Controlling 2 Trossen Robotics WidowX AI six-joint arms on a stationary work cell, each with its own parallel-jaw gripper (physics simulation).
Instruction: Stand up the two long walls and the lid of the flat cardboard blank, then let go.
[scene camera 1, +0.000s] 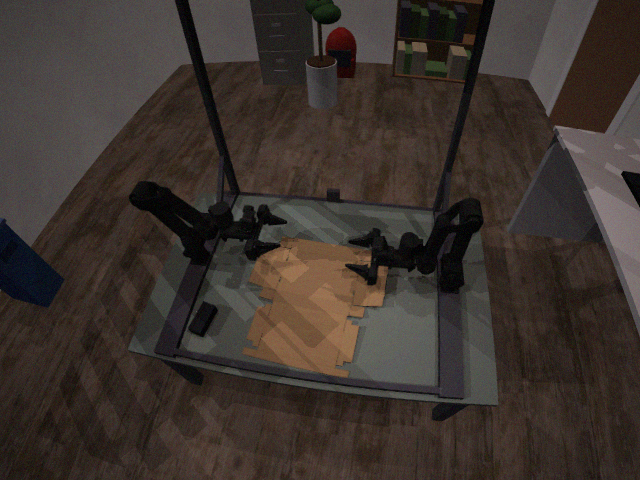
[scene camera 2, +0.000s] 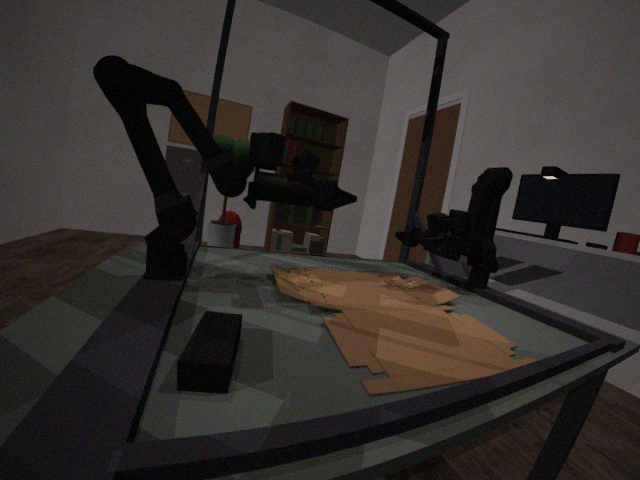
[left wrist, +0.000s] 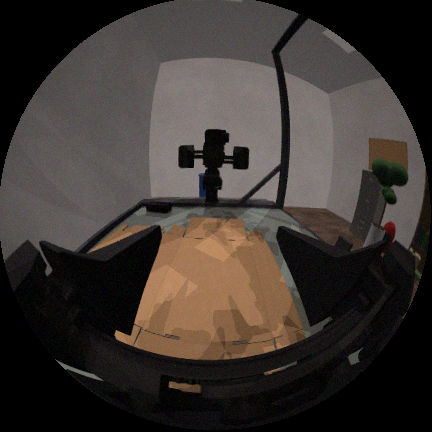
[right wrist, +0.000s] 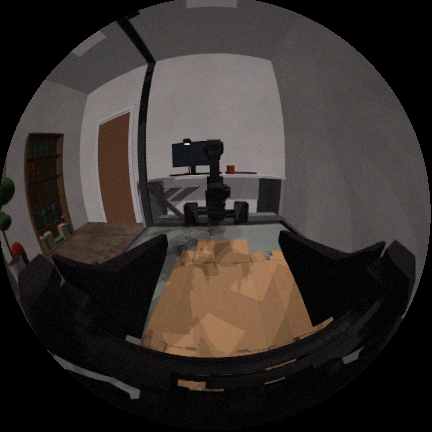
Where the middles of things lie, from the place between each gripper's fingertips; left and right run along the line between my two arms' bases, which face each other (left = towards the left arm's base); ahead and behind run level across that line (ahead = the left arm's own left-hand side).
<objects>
The black block (scene camera 2: 206, 364) lies 45 cm to the right of my left hand, 24 cm ahead of it and 13 cm below it.
The black block is 24 cm ahead of my right hand, 26 cm to the right of it and 20 cm below it.
</objects>
